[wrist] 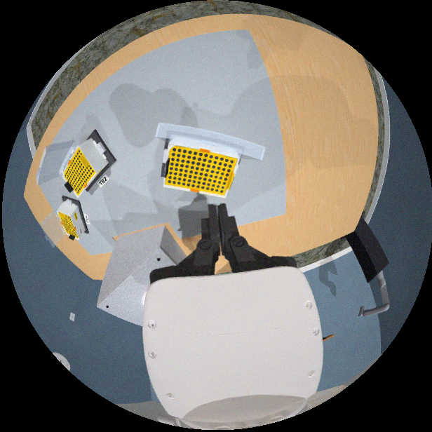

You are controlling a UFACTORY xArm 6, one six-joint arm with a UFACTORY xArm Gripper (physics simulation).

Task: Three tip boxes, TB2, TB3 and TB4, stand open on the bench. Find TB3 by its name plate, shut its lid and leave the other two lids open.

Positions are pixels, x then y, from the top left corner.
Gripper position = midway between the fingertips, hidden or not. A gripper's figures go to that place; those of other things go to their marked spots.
Labels:
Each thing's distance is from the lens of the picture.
my gripper (216, 215): 15 cm
clear lid (188, 136): 17 cm

